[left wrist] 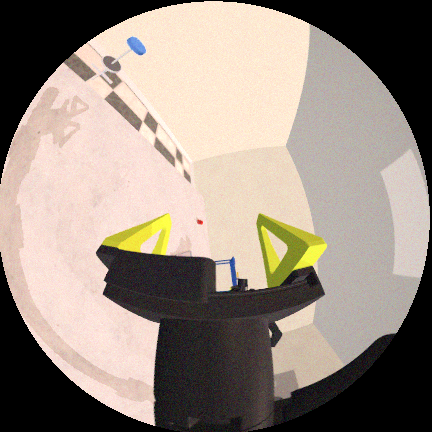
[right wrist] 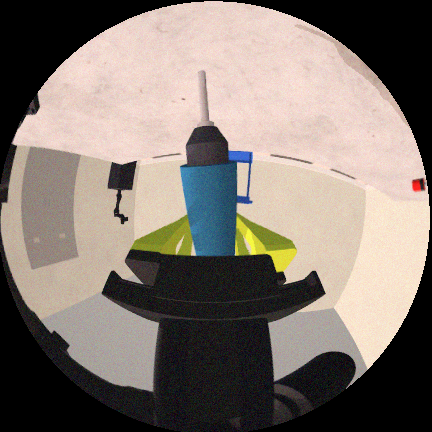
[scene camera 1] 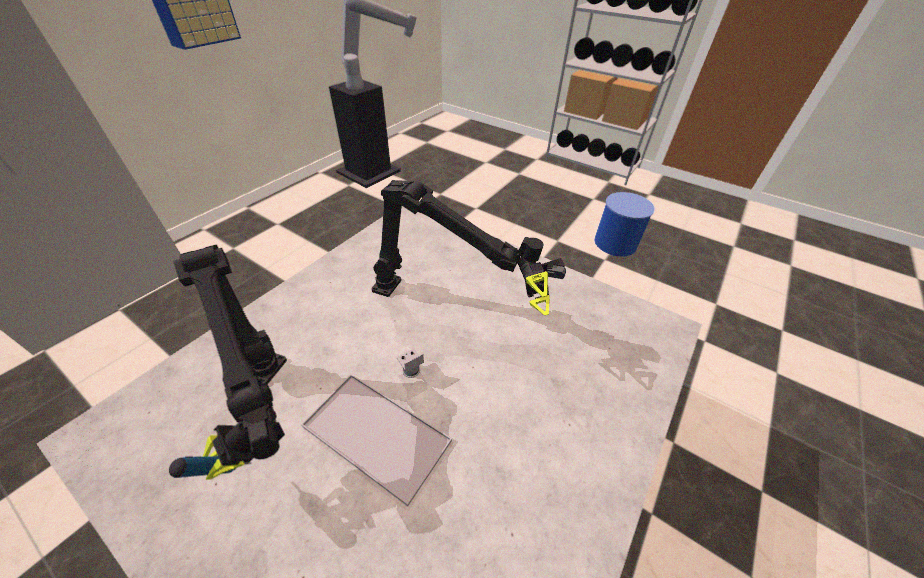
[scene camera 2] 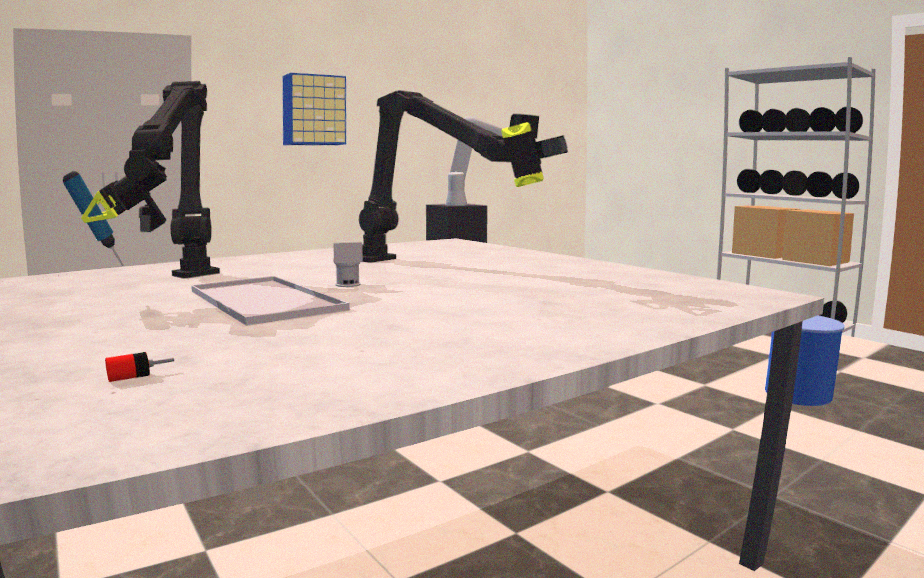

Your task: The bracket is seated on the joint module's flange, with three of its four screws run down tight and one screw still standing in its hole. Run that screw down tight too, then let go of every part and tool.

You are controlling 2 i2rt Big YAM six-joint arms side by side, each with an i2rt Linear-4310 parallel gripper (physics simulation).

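Pixels of known places: left gripper, between the fingertips: (left wrist: 213, 217) (scene camera 1: 545, 306) (scene camera 2: 521, 155); right gripper, between the fingertips: (right wrist: 213, 216) (scene camera 1: 205, 471) (scene camera 2: 85, 218); left arm's base, origin of its link: (scene camera 1: 386, 285) (scene camera 2: 374, 259); right arm's base, origin of its link: (scene camera 1: 266, 369) (scene camera 2: 196, 274).
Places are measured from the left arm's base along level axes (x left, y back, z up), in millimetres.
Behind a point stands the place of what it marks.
Note:
The joint module with the bracket (scene camera 1: 410, 362) (scene camera 2: 347, 264) stands upright on the table between the arm bases and the tray. Dark holes show on the bracket's face in scene camera 1; the screws are too small to tell. My right gripper (scene camera 1: 221, 464) @[y -44, x -900, z 194 mm] (scene camera 2: 99, 208) @[y -44, x -900, z 194 mm] (right wrist: 213, 216) @[y -44, x -900, z 194 mm] is shut on the handle of a blue screwdriver (scene camera 1: 196, 466) @[y -69, x -907, z 268 mm] (scene camera 2: 87, 204) @[y -72, x -899, z 227 mm] (right wrist: 210, 205) @[y -66, x -855, z 183 mm], held in the air at the picture's left, well away from the module, its shaft slanting down in scene camera 2. My left gripper (scene camera 1: 540, 294) @[y -684, x -155, z 314 mm] (scene camera 2: 523, 155) @[y -684, x -155, z 314 mm] (left wrist: 213, 217) @[y -684, x -155, z 314 mm] is open and empty, high above the table at the right.
A shallow grey tray (scene camera 1: 376, 489) @[y -397, x -724, z 13 mm] (scene camera 2: 246, 320) @[y -490, x -737, z 10 mm] lies in front of the module. A red and black tool (scene camera 2: 127, 366) @[y -662, x -1025, z 22 mm] (left wrist: 199, 221) @[y -649, x -992, z 27 mm] (right wrist: 418, 185) with a thin shaft lies on the table nearer the front edge in scene camera 2. A blue bin (scene camera 1: 623, 224) (scene camera 2: 810, 364) stands on the floor beyond the table.

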